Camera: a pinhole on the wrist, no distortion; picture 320 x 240 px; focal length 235.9 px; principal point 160.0 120.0 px. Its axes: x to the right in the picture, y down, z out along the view. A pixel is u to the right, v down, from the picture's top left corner.
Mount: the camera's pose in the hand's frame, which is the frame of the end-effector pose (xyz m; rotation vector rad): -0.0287 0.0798 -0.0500 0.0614 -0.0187 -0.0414
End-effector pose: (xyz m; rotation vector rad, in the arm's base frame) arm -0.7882 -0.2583 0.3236 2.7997 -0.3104 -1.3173
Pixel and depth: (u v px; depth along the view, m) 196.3 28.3 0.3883
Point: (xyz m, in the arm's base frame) -1.0136 -0.1483 0.0887
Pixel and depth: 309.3 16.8 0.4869
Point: -0.9249 -0.1131 -0.1685
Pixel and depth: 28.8 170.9 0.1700
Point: -0.9763 -0.3352 0.3540
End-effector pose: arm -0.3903 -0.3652 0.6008 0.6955 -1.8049 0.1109
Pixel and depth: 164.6 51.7 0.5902
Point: -0.7642 -0.6705 0.3480
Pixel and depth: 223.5 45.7 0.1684
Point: -0.4971 -0.4046 0.5737
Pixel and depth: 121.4 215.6 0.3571
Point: -0.7426 -0.2899 0.4641
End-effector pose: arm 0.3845 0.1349 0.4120 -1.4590 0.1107 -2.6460
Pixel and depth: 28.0 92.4 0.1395
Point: 0.5202 0.0918 0.3591
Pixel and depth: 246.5 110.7 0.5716
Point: 0.7385 0.0944 0.8300
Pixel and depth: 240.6 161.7 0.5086
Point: 0.7145 -0.0174 0.7606
